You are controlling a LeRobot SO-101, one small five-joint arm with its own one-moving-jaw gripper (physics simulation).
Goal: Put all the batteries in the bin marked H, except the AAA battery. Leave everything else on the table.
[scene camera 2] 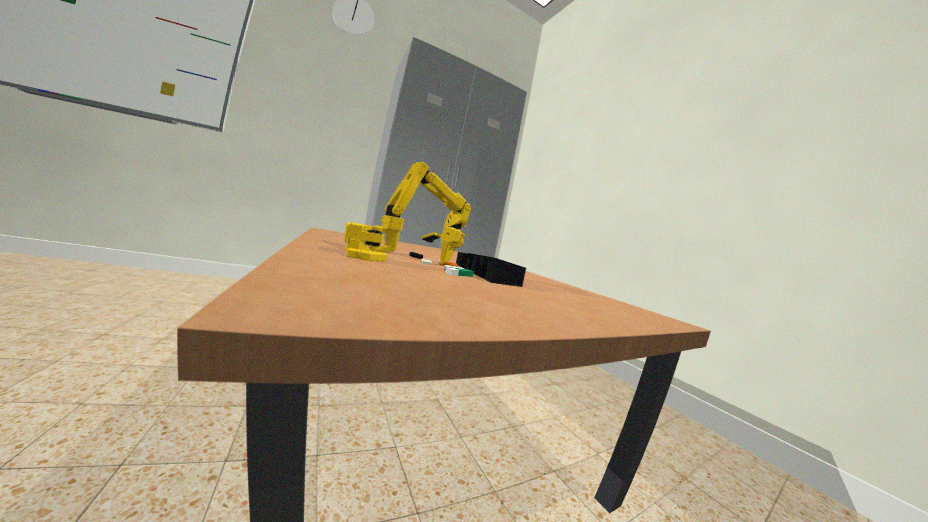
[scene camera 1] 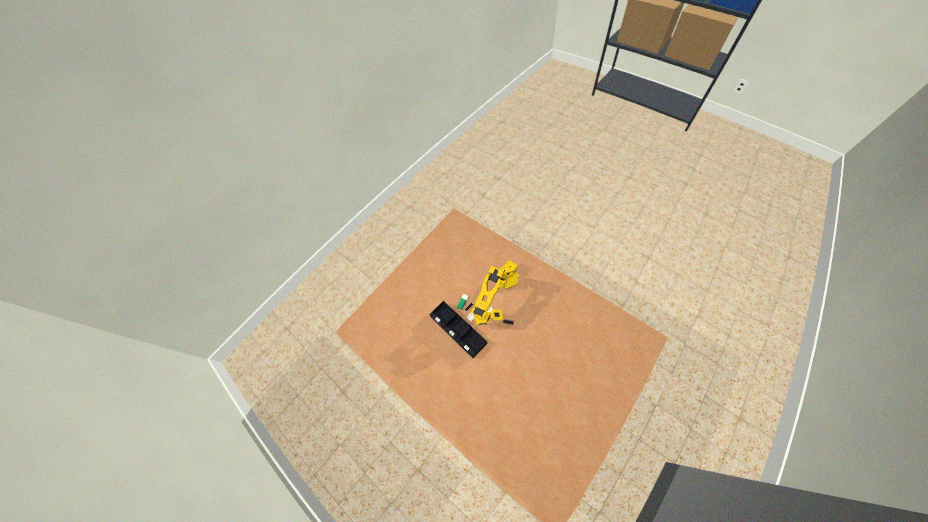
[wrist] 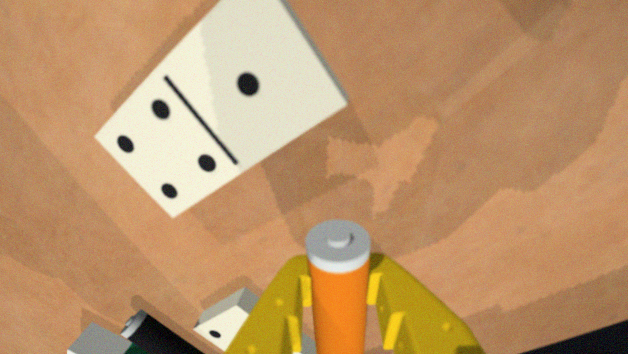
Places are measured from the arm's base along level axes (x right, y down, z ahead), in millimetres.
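Pixels of known places: hand at its tool point: (scene camera 2: 442, 262) (wrist: 311, 273); arm's base at its link origin: (scene camera 2: 372, 257) (scene camera 1: 503, 281).
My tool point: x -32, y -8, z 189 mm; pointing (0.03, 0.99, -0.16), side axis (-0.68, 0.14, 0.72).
Observation:
For each thing: its middle in the pictures, then the offset to it from my tool point. "spot": a spot on its surface instead. Level surfaces: height alone.
- orange battery at the middle of its body: (wrist: 339, 308) (scene camera 2: 447, 263) dz +13, dx +4, dy +0 mm
- black battery at the middle of its body: (wrist: 175, 352) (scene camera 1: 469, 306) dz -3, dx +80, dy +3 mm
- black bin row at a spot on its surface: (scene camera 2: 506, 272) spot: dz +85, dx +176, dy -21 mm
- second domino at the middle of its body: (wrist: 273, 349) (scene camera 1: 472, 315) dz +19, dx +43, dy +4 mm
- white block at the middle of its body: (scene camera 2: 459, 272) (scene camera 1: 462, 301) dz -2, dx +116, dy +1 mm
- brown table at its surface level: dy +8 mm
My gripper (wrist: 340, 280) (scene camera 2: 444, 260) is shut on an orange battery (wrist: 339, 312) (scene camera 2: 450, 263); both jaws press on its sides, and its silver end faces the wrist camera. A black battery (wrist: 167, 336) (scene camera 1: 468, 307) lies to the left of the jaws in the wrist view. Another dark, battery-like cylinder (scene camera 1: 508, 322) (scene camera 2: 415, 255) lies on the far side of the gripper from the bins. The black bin row (scene camera 1: 479, 351) (scene camera 2: 506, 272) has three compartments with white labels, too small to read. Which battery is AAA cannot be told.
A domino (wrist: 225, 120) (scene camera 2: 426, 261) lies beyond the jaws. A second domino (wrist: 227, 322) (scene camera 1: 470, 316) lies left of them, partly hidden. A green and white block (scene camera 1: 461, 302) (scene camera 2: 459, 272) lies near the black battery. All are on the brown table (scene camera 1: 558, 402) (scene camera 2: 389, 311).

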